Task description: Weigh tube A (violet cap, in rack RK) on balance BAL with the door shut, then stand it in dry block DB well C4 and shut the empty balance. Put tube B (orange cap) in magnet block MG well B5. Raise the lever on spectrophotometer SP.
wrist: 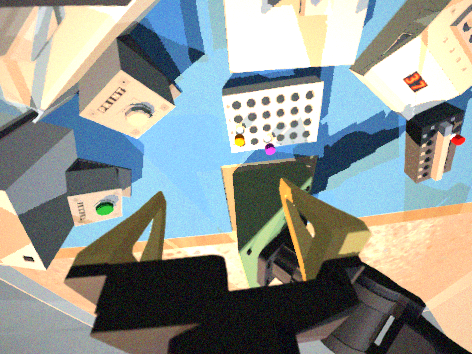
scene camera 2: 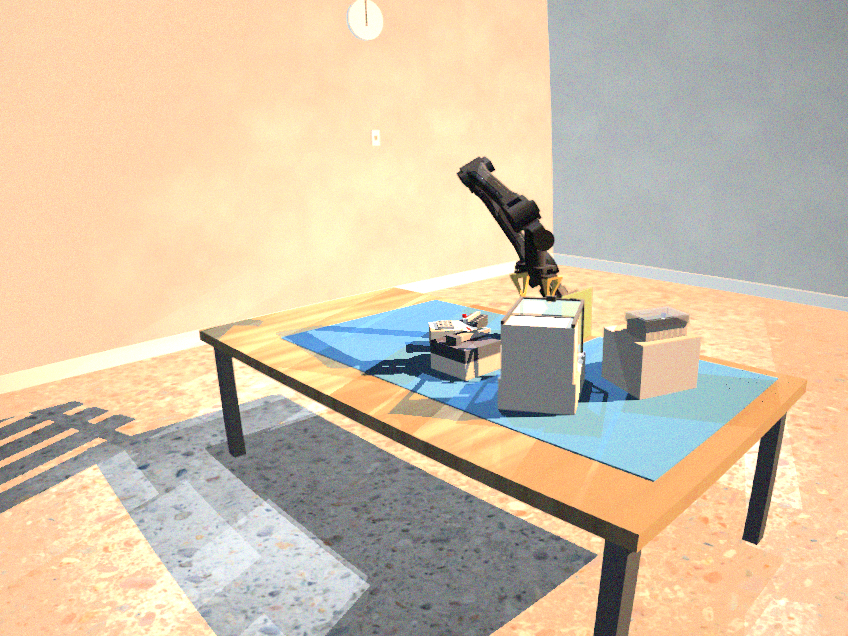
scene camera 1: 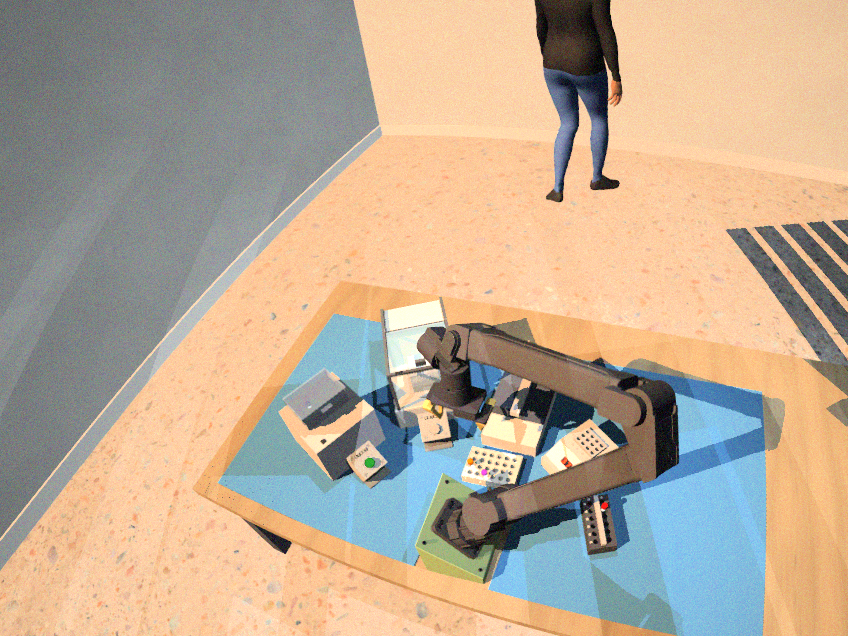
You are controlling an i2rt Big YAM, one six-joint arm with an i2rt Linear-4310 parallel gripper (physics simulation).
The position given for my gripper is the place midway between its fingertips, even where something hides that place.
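Observation:
Scene camera 1 shows my gripper (scene camera 1: pixel 461 422), open and holding nothing, with a lever device (scene camera 1: pixel 518 420), a green-button box (scene camera 1: pixel 367 463) and a glass-box balance (scene camera 1: pixel 410 376). The wrist view shows a balance control panel (wrist: pixel 124 89), my gripper (wrist: pixel 222 190), the glass-box balance (wrist: pixel 52 52) and the lever device (wrist: pixel 255 42). In scene camera 2 I see the glass-box balance (scene camera 2: pixel 542 360), a grey-topped white box (scene camera 2: pixel 653 354), my gripper (scene camera 2: pixel 536 300) and the lever device (scene camera 2: pixel 468 354).

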